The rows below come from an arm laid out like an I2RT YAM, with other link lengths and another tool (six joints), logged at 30 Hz.
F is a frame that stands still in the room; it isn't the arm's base.
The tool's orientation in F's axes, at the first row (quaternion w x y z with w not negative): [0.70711, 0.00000, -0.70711, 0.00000]
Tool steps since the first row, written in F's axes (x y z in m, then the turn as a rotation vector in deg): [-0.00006, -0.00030, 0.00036, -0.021, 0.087, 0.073]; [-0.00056, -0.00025, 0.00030, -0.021, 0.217, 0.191]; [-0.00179, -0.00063, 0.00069, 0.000, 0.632, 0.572]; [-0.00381, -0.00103, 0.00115, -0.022, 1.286, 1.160]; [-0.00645, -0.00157, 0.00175, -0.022, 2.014, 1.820]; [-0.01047, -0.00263, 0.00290, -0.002, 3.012, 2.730]
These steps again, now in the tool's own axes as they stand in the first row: [0.00036, -0.00030, 0.00006, 0.073, 0.087, 0.021]; [0.00030, -0.00025, 0.00056, 0.191, 0.217, 0.021]; [0.00069, -0.00063, 0.00179, 0.572, 0.632, 0.000]; [0.00115, -0.00103, 0.00381, 1.160, 1.286, 0.022]; [0.00175, -0.00157, 0.00645, 1.820, 2.014, 0.022]; [0.00290, -0.00263, 0.01047, 2.730, 3.012, 0.002]
